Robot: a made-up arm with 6 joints. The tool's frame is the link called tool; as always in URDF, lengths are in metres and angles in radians. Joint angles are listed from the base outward.
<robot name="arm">
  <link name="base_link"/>
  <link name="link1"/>
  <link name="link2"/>
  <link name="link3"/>
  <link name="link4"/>
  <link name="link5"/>
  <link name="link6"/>
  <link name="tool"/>
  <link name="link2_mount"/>
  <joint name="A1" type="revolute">
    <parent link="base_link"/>
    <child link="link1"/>
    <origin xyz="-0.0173 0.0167 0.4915"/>
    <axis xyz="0 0 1"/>
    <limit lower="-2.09" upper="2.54"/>
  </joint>
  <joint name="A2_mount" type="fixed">
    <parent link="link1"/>
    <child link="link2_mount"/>
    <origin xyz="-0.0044 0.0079 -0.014"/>
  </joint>
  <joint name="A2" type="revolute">
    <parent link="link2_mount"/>
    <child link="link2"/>
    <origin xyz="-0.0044 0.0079 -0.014"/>
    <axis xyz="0.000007 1 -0.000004"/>
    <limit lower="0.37" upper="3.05"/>
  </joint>
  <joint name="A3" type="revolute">
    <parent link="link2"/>
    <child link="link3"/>
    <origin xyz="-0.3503 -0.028 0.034"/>
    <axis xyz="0.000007 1 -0.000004"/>
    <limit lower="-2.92" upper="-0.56"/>
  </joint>
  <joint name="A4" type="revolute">
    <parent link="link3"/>
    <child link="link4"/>
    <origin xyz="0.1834 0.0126 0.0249"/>
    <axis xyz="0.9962 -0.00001 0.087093"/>
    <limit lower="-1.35" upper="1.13"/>
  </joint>
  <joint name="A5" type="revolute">
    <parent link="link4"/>
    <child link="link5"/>
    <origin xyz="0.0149 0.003 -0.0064"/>
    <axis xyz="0.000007 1 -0.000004"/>
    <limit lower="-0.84" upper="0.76"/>
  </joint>
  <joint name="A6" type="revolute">
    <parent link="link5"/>
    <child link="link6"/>
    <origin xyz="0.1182 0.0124 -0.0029"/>
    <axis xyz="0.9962 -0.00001 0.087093"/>
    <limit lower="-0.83" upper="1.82"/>
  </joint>
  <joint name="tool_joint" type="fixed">
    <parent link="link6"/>
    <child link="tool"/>
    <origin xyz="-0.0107 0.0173 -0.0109"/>
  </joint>
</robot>
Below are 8 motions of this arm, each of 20 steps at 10 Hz.
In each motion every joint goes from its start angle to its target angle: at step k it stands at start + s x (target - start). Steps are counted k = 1, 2, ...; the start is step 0. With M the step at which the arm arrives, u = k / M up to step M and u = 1 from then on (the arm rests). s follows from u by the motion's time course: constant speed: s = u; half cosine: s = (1 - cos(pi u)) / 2; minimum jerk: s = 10 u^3 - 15 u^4 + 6 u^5.
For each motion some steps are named. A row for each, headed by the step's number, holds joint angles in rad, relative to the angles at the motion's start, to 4 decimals.
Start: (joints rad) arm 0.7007 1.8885 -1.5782 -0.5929 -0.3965 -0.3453
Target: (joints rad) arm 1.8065 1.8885 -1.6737 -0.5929 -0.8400 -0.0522
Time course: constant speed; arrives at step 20
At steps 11, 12, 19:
11: 0.6082 0.0000 -0.0525 0.0000 -0.2439 0.1612
12: 0.6635 0.0000 -0.0573 0.0000 -0.2661 0.1759
19: 1.0505 0.0000 -0.0907 0.0000 -0.4213 0.2784

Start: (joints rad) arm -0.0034 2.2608 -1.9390 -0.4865 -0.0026 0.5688
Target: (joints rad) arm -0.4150 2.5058 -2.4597 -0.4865 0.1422 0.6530
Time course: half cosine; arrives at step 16
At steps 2, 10, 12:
2: -0.0157 0.0093 -0.0198 0.0000 0.0055 0.0032
10: -0.2846 0.1694 -0.3600 0.0000 0.1001 0.0582
12: -0.3513 0.2091 -0.4444 0.0000 0.1236 0.0719

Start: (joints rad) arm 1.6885 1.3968 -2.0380 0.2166 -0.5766 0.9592
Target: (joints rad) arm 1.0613 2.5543 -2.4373 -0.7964 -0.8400 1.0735
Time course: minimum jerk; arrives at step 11
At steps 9, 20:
9: -0.5990 1.1055 -0.3814 -0.9675 -0.2516 0.1092
20: -0.6272 1.1575 -0.3993 -1.0130 -0.2634 0.1143

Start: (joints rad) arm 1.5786 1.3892 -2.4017 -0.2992 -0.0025 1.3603
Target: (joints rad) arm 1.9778 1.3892 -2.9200 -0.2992 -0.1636 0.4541
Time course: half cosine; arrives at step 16
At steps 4, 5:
4: 0.0585 0.0000 -0.0759 0.0000 -0.0236 -0.1327
5: 0.0887 0.0000 -0.1152 0.0000 -0.0358 -0.2014

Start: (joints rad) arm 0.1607 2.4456 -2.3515 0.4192 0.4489 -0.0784
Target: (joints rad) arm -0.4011 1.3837 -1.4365 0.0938 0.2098 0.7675
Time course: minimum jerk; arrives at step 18
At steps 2, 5, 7, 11, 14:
2: -0.0065 -0.0122 0.0106 -0.0038 -0.0028 0.0098
5: -0.0758 -0.1433 0.1235 -0.0439 -0.0323 0.1142
7: -0.1677 -0.3169 0.2731 -0.0971 -0.0714 0.2524
11: -0.3941 -0.7450 0.6419 -0.2283 -0.1677 0.5935
14: -0.5189 -0.9808 0.8451 -0.3005 -0.2208 0.7813

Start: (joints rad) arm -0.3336 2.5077 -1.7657 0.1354 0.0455 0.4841
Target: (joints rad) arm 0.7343 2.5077 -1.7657 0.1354 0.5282 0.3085
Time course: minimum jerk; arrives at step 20
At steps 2, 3, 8, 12, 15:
2: 0.0091 0.0000 0.0000 0.0000 0.0041 -0.0015
3: 0.0284 0.0000 0.0000 0.0000 0.0128 -0.0047
8: 0.3390 0.0000 0.0000 0.0000 0.1532 -0.0557
12: 0.7289 0.0000 0.0000 0.0000 0.3295 -0.1199
15: 0.9574 0.0000 0.0000 0.0000 0.4327 -0.1574

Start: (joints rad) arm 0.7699 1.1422 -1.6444 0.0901 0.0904 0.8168
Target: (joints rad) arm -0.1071 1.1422 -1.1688 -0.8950 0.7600 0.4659
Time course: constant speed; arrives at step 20
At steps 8, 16, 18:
8: -0.3508 0.0000 0.1902 -0.3940 0.2678 -0.1404
16: -0.7016 0.0000 0.3805 -0.7881 0.5357 -0.2807
18: -0.7893 0.0000 0.4280 -0.8866 0.6026 -0.3158

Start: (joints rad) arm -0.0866 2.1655 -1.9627 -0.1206 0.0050 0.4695
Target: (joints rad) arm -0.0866 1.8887 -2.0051 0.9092 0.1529 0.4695
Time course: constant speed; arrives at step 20
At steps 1, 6, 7, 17, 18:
1: 0.0000 -0.0138 -0.0021 0.0515 0.0074 0.0000
6: 0.0000 -0.0830 -0.0127 0.3089 0.0444 0.0000
7: 0.0000 -0.0969 -0.0148 0.3604 0.0518 0.0000
17: 0.0000 -0.2353 -0.0360 0.8753 0.1257 0.0000
18: 0.0000 -0.2491 -0.0382 0.9268 0.1331 0.0000

